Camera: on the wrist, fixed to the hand. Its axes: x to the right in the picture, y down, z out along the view.
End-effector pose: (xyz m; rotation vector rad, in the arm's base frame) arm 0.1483 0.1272 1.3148 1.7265 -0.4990 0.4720
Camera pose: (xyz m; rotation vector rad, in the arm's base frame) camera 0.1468 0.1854 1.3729 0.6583 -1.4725 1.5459
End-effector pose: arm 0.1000 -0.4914 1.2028 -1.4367 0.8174 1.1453
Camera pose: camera 0.0889 -0.5627 1.1633 1.0622 -1.9489 -1.9820
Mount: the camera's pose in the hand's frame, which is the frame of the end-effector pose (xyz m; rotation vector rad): 0.0269 0.0364 -0.0687 -0.3423 0.3295 1.4782
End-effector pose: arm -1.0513 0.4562 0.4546 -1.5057 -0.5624 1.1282
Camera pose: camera -0.9880 0.4358 0.4062 -2.3987 0.8224 1.8048
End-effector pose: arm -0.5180 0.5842 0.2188 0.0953 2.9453 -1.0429
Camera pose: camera -0.5422 0.6571 0.2484 2.0740 2.0917 -0.2456
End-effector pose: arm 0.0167 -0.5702 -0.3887 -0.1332 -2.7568 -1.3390
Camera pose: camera -0.0041 -0.6006 -0.3151 -1.4152 -1.3360 -1.0703
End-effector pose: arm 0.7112 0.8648 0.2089 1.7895 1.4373 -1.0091
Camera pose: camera 0.7621 0.9282 0.2213 2.0685 0.1008 0.2904
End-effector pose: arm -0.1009 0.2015 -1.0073 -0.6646 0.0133 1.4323
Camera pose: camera -0.1036 0.1961 -1.0893 -1.2790 0.6455 2.7379
